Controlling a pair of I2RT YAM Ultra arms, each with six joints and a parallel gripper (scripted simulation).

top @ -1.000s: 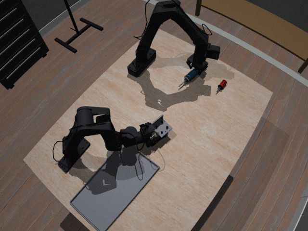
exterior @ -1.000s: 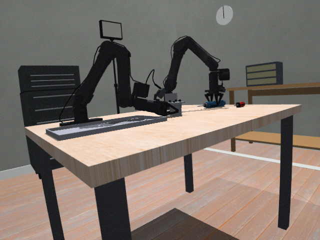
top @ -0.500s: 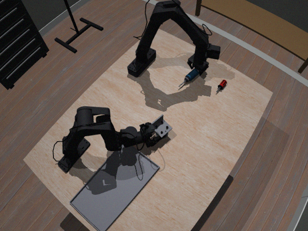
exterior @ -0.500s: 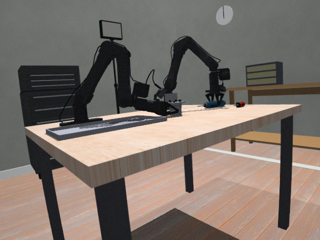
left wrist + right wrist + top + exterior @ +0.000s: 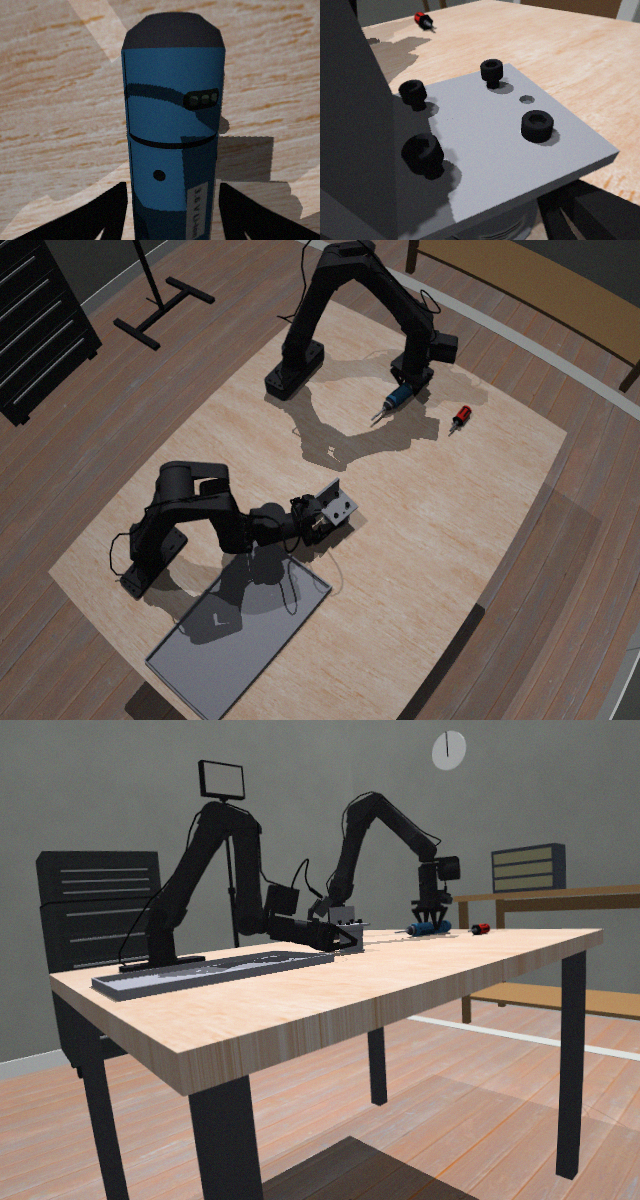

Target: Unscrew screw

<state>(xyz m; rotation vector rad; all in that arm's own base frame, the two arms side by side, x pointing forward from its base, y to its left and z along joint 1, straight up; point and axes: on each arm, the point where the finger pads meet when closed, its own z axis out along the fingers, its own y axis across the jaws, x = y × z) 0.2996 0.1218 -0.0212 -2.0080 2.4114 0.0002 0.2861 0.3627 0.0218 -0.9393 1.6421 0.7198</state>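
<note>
My right hand is 50 mm below the grey bracket. The rest, counted from my right hand: shallow grey tray: 50 mm behind, 350 mm to the right, 20 mm below; then small red-handled screwdriver: 150 mm ahead, 410 mm to the left, 10 mm below.
</note>
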